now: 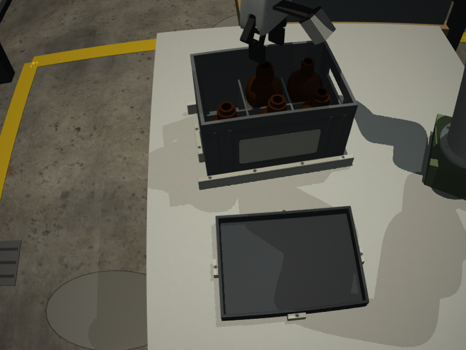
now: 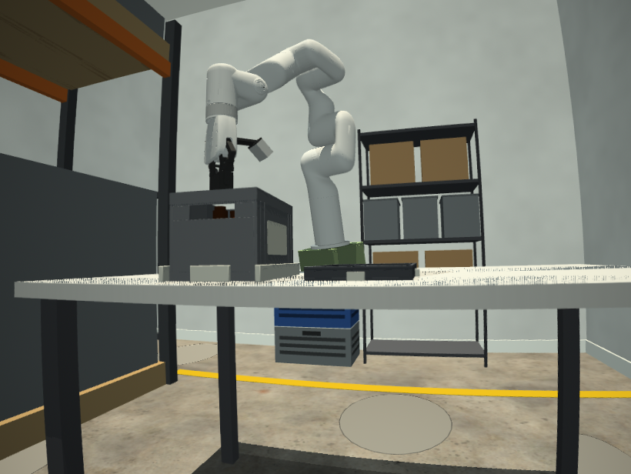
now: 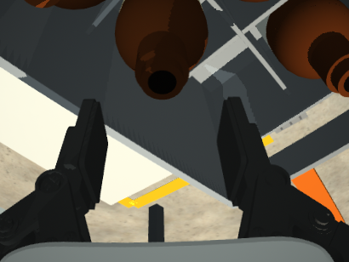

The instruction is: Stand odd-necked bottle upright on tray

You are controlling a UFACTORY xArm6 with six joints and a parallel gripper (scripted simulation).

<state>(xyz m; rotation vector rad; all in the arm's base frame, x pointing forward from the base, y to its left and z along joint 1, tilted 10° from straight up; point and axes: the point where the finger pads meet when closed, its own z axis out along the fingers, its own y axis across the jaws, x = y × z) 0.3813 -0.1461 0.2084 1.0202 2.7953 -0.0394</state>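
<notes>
Right now the dark crate is 130 mm below my hand and 40 mm to the left of it. The rest, counted from my hand: glass bottle 130 mm below, 80 mm behind, 10 mm to the right; then dark tray 330 mm to the left, 200 mm below.
</notes>
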